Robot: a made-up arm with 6 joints. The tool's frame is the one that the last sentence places. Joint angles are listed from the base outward.
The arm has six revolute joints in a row. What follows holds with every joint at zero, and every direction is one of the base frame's.
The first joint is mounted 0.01 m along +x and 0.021 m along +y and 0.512 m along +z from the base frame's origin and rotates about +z.
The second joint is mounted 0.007 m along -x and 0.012 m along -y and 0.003 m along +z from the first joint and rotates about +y.
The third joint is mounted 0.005 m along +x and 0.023 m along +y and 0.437 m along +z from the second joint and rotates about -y.
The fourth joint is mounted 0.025 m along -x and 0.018 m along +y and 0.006 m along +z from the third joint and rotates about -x.
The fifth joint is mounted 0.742 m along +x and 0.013 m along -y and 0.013 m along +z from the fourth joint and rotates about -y.
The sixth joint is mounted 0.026 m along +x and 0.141 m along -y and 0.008 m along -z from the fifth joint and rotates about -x.
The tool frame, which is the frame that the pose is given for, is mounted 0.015 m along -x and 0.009 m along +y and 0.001 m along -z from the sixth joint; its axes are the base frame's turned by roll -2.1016, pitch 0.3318 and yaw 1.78 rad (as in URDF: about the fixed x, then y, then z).
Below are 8 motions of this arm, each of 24 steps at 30 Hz.
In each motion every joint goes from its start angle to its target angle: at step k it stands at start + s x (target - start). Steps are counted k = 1, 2, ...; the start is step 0. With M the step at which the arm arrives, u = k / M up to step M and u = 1 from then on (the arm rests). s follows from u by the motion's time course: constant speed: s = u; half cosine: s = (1 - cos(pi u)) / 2; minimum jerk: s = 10 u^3 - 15 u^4 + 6 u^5.
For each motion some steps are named. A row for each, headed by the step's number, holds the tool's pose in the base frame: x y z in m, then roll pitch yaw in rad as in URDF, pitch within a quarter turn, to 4 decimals.
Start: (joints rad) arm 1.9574 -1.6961 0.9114 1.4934 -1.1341 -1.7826
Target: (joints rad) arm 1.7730 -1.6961 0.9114 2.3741 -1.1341 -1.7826
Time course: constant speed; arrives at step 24
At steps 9, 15, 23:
9: 0.2990 -1.0862 0.6997 1.1642 -0.6902 -2.0283
15: 0.2155 -1.1006 0.7107 0.9766 -0.8220 -2.0576
23: 0.1078 -1.1051 0.7340 0.6663 -0.9884 -2.0237

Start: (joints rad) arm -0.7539 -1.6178 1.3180 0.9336 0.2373 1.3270
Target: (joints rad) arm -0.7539 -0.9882 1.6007 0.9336 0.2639 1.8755
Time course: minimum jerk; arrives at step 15
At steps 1, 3, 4, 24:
1: -0.8977 0.7873 0.5248 -2.3659 -0.5387 -2.2453
3: -0.8976 0.7870 0.5540 -2.3776 -0.5083 -2.2428
4: -0.8967 0.7859 0.5878 -2.3908 -0.4733 -2.2411
24: -0.8083 0.7006 1.0308 -2.5661 -0.0150 -2.3332

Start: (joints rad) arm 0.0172 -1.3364 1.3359 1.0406 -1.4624 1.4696
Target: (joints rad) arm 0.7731 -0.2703 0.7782 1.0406 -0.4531 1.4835
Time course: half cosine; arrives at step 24
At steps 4, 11, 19, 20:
4: -1.0701 -0.1021 0.9190 -2.7417 0.7893 -0.0664
11: -0.6655 -0.2792 1.4006 2.8535 1.0332 -0.5571
19: 0.0127 -0.0487 1.6423 1.8832 0.7454 -1.0060
20: 0.0584 -0.0100 1.6403 1.8348 0.7104 -0.9992

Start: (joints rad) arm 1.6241 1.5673 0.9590 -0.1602 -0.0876 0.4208
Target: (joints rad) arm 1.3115 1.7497 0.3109 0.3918 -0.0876 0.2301
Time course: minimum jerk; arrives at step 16
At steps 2, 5, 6, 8, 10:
2: 0.0765 1.0367 0.0735 -1.3173 0.2935 -2.5187
5: 0.1296 0.9761 -0.0047 -1.1729 0.2540 -2.4951
6: 0.1570 0.9363 -0.0470 -1.0930 0.2246 -2.4823
8: 0.2101 0.8306 -0.1370 -0.9177 0.1369 -2.4576
10: 0.2449 0.7116 -0.2117 -0.7629 0.0260 -2.4434

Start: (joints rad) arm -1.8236 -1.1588 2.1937 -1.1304 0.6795 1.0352
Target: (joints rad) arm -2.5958 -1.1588 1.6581 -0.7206 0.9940 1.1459
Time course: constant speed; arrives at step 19
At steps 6, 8, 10, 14, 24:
6: 0.5034 1.0570 0.7796 0.5871 -0.2942 0.1189
8: 0.5780 1.0119 0.8170 0.5937 -0.3617 0.0683
10: 0.6475 0.9598 0.8537 0.5962 -0.4298 0.0156
14: 0.7689 0.8379 0.9250 0.5896 -0.5665 -0.0948
24: 0.8822 0.6599 1.0092 0.5589 -0.7353 -0.2381

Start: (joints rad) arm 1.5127 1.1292 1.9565 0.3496 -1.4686 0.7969
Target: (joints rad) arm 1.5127 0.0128 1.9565 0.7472 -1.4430 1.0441
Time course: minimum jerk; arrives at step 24
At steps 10, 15, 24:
10: 0.1394 0.4803 1.5188 -1.0283 1.1304 -2.5532
15: 0.1008 0.0098 1.6229 -2.1155 1.2792 2.5500
24: 0.0706 -0.3361 1.5665 -2.6518 1.0906 1.9209

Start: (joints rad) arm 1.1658 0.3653 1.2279 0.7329 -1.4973 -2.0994
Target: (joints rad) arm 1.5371 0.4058 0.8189 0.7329 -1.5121 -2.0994
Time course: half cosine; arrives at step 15
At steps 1, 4, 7, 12, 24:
1: 0.3000 0.4827 1.5383 -1.4378 -1.1836 1.2776
4: 0.2880 0.5404 1.5092 -1.4181 -1.1129 1.3159
7: 0.2501 0.6401 1.4486 -1.3943 -0.9834 1.3980
12: 0.1494 0.7765 1.3328 -1.3723 -0.7735 1.5467
24: 0.1231 0.7999 1.3062 -1.3691 -0.7296 1.5791

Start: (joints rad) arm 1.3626 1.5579 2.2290 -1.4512 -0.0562 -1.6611
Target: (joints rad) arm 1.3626 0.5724 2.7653 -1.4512 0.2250 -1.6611
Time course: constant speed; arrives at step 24
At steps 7, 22, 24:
7: 0.1918 0.8642 1.2293 2.1118 0.0433 -0.6347
22: 0.0246 0.0635 1.5676 3.0228 0.5247 -0.3500
24: 0.0006 -0.0510 1.5552 -3.1121 0.5571 -0.2612

